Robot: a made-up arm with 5 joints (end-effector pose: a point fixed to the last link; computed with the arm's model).
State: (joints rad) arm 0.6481 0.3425 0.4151 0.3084 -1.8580
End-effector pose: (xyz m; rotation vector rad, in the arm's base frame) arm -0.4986 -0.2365 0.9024 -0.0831 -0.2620 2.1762
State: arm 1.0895 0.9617 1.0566 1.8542 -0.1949
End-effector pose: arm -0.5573 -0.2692 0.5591 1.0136 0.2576 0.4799
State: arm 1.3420 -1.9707 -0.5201 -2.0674 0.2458
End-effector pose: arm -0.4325 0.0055 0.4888 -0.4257 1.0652 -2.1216
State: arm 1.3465 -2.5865 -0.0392 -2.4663 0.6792
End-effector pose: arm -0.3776 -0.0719 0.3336 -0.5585 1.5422 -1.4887
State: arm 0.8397 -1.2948 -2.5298 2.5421 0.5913
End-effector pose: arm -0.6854 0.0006 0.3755 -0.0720 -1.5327 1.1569
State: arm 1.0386 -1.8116 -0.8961 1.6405 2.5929
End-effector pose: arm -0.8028 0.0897 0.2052 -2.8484 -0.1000 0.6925
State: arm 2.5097 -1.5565 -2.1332 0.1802 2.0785
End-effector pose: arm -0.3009 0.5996 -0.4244 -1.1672 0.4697 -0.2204
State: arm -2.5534 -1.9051 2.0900 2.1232 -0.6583
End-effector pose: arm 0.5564 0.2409 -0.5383 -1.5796 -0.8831 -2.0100
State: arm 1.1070 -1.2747 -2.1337 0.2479 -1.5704
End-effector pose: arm -0.4687 0.3463 -0.0709 -2.1784 -1.0670 -0.7892
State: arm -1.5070 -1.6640 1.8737 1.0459 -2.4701
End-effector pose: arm 0.5306 0.0973 0.4137 0.4806 -0.0024 -0.9361
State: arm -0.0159 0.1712 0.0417 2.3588 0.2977
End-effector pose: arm -0.0767 -0.2678 0.6006 2.2923 0.5763 -0.1290
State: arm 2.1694 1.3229 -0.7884 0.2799 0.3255
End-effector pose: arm -0.7222 -0.4354 -0.5469 -0.7113 -2.1142 1.5237
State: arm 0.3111 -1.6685 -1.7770 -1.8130 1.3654
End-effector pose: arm 0.1236 0.0935 0.8714 1.1182 0.6877 1.1460
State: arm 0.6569 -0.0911 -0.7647 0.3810 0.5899
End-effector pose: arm -0.9061 0.0308 0.5577 0.7109 -1.2741 -0.3096
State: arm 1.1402 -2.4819 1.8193 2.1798 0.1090
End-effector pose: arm -0.6566 0.3256 0.3099 -1.5746 -0.0271 0.2170
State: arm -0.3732 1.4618 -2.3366 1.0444 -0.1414
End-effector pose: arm 0.3719 -0.2800 0.2875 2.3105 -1.6264 1.3611
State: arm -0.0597 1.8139 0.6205 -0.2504 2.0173
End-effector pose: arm -0.0771 0.2639 0.9382 -0.5014 -0.3784 -0.1031
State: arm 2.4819 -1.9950 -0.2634 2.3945 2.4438
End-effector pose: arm -0.1900 -0.0186 -0.4537 1.8728 0.4875 2.1858
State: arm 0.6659 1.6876 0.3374 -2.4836 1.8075
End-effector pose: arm -0.4027 -0.0298 0.2673 0.1845 -3.0792 0.5258
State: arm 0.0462 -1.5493 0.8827 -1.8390 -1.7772
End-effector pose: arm 0.3903 0.0098 0.8624 0.7544 1.6296 0.9756
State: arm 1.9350 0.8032 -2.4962 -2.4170 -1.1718
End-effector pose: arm -0.5018 0.2510 -0.3803 0.3433 -2.2508 -1.4177
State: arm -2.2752 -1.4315 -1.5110 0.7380 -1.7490
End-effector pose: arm 0.6926 0.3165 -0.0758 0.1177 1.1358 1.7777
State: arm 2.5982 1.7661 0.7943 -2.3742 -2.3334
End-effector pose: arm -0.0176 -0.1396 -0.6766 -0.9470 1.5395 -1.9577
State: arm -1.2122 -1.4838 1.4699 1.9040 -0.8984
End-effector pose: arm 0.6066 0.2037 0.5379 0.2782 -0.4900 -2.1426
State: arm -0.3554 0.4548 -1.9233 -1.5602 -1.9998
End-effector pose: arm -0.2895 0.1532 0.6960 -1.4533 -0.0319 0.6891
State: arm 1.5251 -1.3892 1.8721 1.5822 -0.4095
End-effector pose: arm -0.7239 -0.0416 -0.2023 2.9639 -0.1551 -0.0590
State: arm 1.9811 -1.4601 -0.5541 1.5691 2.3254
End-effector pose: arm -0.6065 -0.0259 -0.5272 2.9239 0.2603 0.5894
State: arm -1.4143 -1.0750 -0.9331 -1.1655 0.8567
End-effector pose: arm 0.7938 0.3896 -0.0803 -2.2840 -0.2556 -0.5869
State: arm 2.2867 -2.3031 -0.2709 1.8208 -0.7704
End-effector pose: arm -0.4066 0.3719 -0.3579 -0.7017 1.9116 0.4687
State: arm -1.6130 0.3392 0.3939 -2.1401 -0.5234
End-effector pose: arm 0.6516 0.2405 0.3155 -0.9698 1.0989 2.4997
